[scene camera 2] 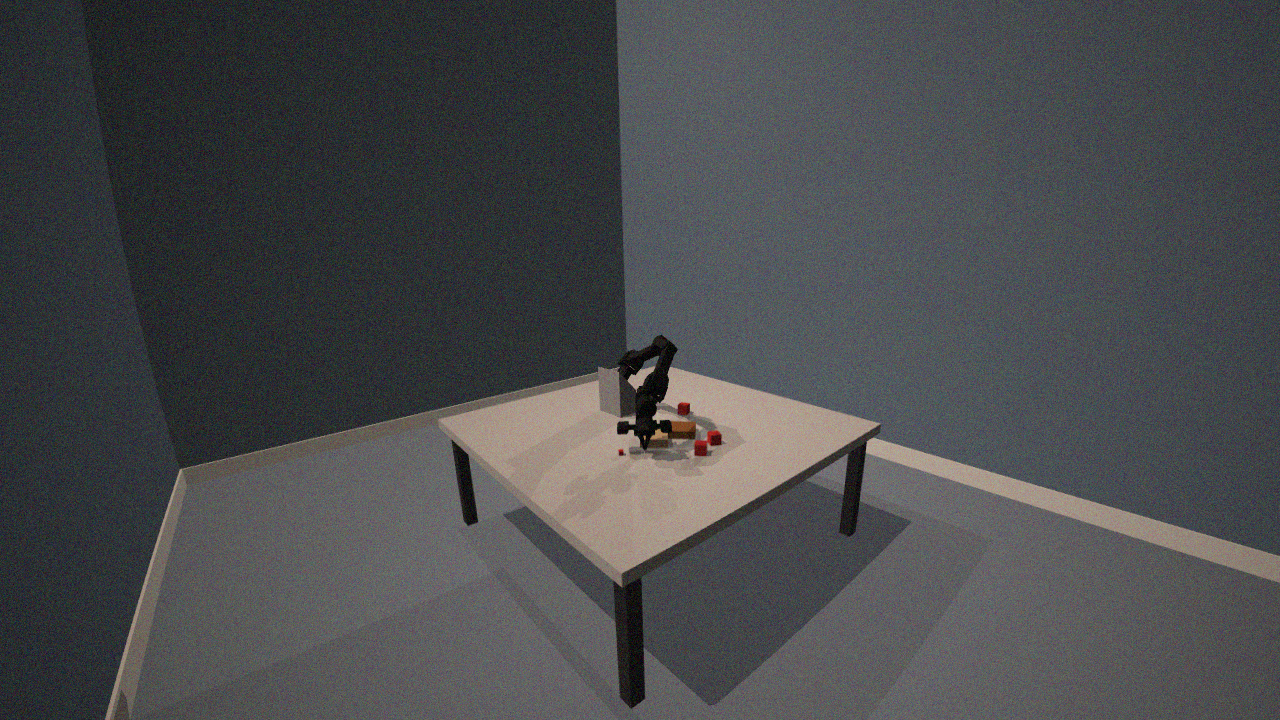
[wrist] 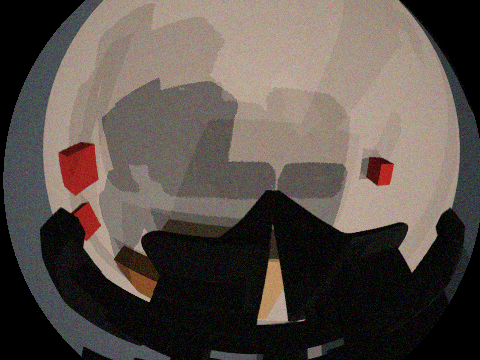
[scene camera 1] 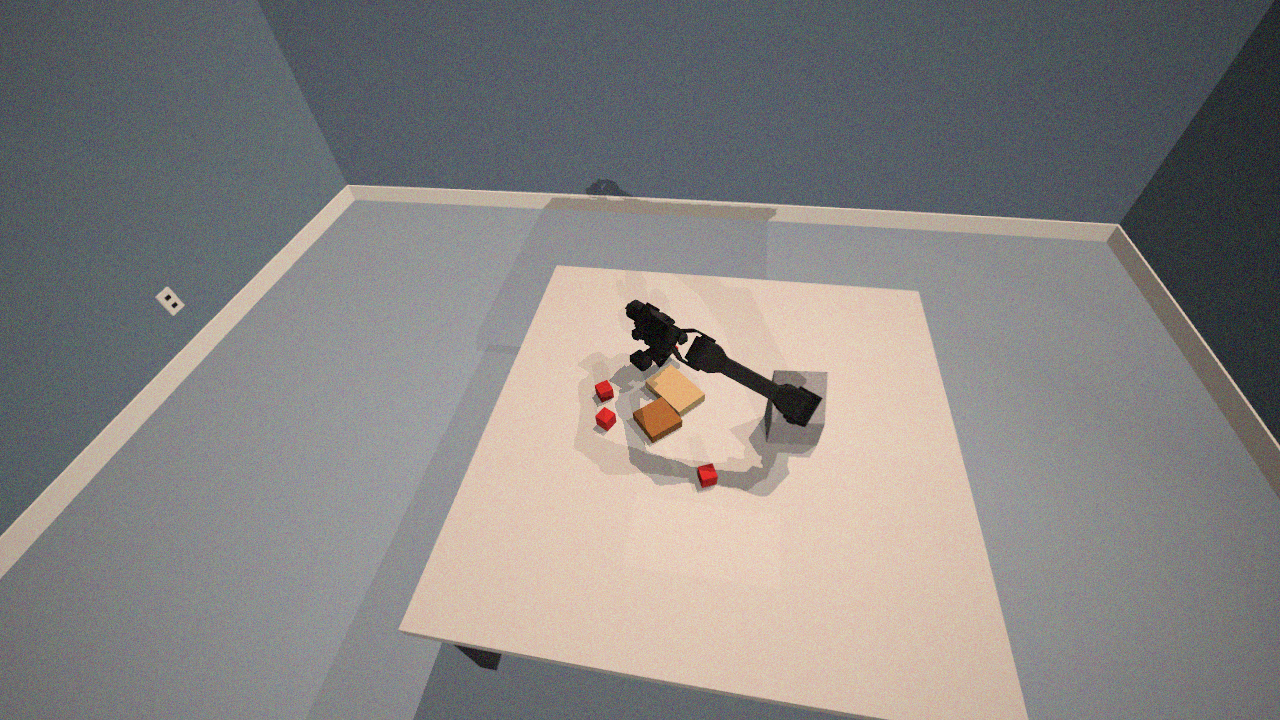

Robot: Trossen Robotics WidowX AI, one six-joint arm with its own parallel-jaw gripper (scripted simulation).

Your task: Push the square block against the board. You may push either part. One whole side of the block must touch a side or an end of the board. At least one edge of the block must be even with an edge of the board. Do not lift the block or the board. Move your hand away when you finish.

my gripper: scene camera 2; wrist; scene camera 1 659,366
same spot on my gripper: (wrist: 214,285) = (scene camera 2: 652,432)
